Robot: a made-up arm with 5 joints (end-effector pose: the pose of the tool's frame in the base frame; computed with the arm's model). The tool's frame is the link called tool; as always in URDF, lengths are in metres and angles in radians.
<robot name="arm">
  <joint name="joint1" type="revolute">
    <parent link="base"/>
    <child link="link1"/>
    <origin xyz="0 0 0.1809"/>
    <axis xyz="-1 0 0"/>
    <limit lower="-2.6" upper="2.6"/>
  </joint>
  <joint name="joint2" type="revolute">
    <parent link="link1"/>
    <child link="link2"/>
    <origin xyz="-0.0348 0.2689 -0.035"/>
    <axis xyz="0 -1 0"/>
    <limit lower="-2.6" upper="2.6"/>
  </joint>
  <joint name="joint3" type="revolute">
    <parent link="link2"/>
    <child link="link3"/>
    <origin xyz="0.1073 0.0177 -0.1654"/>
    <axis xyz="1 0 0"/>
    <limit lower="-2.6" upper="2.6"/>
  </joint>
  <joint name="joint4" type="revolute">
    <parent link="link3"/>
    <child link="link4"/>
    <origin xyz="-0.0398 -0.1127 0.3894"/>
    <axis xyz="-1 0 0"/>
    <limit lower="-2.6" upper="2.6"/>
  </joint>
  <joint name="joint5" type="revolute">
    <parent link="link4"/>
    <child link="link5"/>
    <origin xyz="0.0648 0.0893 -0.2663"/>
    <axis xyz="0 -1 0"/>
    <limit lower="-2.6" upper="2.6"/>
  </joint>
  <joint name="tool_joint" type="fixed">
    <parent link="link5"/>
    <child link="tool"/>
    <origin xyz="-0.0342 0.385 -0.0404"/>
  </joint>
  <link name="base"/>
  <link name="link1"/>
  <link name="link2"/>
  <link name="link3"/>
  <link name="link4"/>
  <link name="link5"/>
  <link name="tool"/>
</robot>
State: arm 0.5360 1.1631 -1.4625 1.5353 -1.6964
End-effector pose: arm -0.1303 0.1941 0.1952 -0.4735 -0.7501 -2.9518
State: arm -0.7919 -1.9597 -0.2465 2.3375 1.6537
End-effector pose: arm 0.1215 0.0036 -0.2263 0.8899 -0.9173 2.5043
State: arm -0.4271 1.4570 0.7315 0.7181 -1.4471
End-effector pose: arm 0.1559 0.3692 0.3838 0.4287 -0.0126 0.0110
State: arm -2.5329 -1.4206 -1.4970 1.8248 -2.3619
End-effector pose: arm 0.2521 -0.1262 0.4166 -0.5024 0.8520 -0.4558
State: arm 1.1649 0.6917 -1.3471 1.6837 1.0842
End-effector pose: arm -0.1039 0.3168 0.1701 2.0160 -0.1715 -0.4485
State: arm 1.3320 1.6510 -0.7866 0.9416 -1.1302
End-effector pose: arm 0.1974 0.1008 0.0419 -1.2465 -1.4956 -1.2218
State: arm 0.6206 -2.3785 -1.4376 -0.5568 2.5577
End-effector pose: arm -0.5320 0.7507 -0.0854 0.0856 0.0083 0.5634
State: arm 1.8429 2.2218 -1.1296 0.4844 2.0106
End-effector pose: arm 0.1396 0.2383 -0.1870 0.3198 0.9007 -0.9152
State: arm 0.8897 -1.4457 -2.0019 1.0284 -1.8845
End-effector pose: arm -0.0798 0.0072 -0.0598 2.1951 0.1089 0.5504
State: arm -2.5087 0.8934 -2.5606 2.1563 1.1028
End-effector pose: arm 0.0269 -0.8012 0.6302 -1.3823 0.2732 1.3958
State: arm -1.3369 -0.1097 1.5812 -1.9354 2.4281
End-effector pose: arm 0.1251 0.1145 -0.5017 -0.5010 -1.9585 1.7254
